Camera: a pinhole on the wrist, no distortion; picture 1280 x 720 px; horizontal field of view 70.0 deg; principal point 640.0 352.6 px. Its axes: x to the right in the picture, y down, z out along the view. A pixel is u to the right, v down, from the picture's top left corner.
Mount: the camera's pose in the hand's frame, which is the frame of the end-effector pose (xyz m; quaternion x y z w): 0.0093 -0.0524 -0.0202 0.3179 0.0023 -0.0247 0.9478
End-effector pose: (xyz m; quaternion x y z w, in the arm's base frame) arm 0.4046 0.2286 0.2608 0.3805 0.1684 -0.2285 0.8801
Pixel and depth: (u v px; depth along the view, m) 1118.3 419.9 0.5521
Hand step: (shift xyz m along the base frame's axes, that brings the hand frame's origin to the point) 0.1060 -0.6300 -0.0680
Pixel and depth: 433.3 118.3 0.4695
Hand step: -0.2819 -0.4409 -0.0164
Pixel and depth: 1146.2 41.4 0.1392
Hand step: -0.0176 -0.1756 -0.1043
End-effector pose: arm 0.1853 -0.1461 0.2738 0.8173 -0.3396 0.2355 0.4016
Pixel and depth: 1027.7 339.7 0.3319
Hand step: 0.3183 -0.1312 -0.1698
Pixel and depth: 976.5 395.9 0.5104
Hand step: 0.4312 -0.2391 -0.2723
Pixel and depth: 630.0 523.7 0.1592
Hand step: 0.1114 -0.0489 -0.1278
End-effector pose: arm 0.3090 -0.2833 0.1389 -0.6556 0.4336 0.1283 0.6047
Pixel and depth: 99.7 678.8 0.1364
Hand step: 0.0677 0.1273 0.0834
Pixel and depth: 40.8 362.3 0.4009
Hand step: 0.1590 0.3546 0.2959
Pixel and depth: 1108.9 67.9 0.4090
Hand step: 0.4999 0.0735 0.0822
